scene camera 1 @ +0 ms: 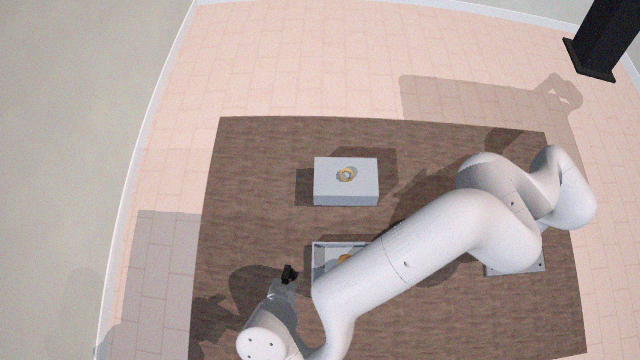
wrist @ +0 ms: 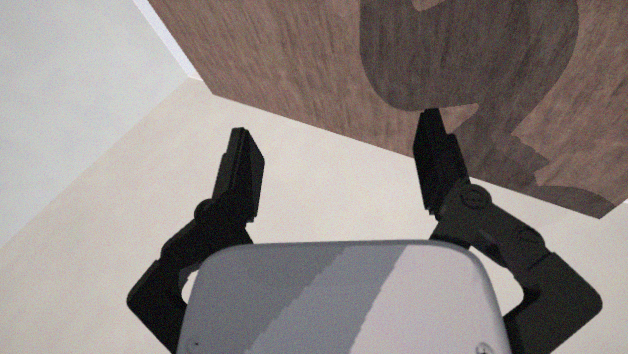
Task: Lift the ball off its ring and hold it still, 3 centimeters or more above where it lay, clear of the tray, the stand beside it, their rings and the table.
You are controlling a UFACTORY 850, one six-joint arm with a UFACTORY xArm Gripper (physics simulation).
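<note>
An orange ball (scene camera 1: 344,259) lies in the grey tray (scene camera 1: 313,267); the arm hides most of the ball and the tray's right part. The ring under the ball cannot be made out. The grey stand (scene camera 1: 346,200) is a box at the back of the tray, with an orange ring (scene camera 1: 340,177) on its top. My gripper (scene camera 1: 289,274) (wrist: 332,136) is open and empty, left of the tray in the scene view and apart from the ball. The ball does not show in the wrist view.
The brown wooden table (scene camera 1: 260,145) (wrist: 300,75) carries the tray, the stand and the arm's base. The white arm (scene camera 1: 430,235) reaches from the right across the tray. The table's edge and the pale floor beyond it show in the wrist view. A black post (scene camera 1: 605,40) stands beyond the table.
</note>
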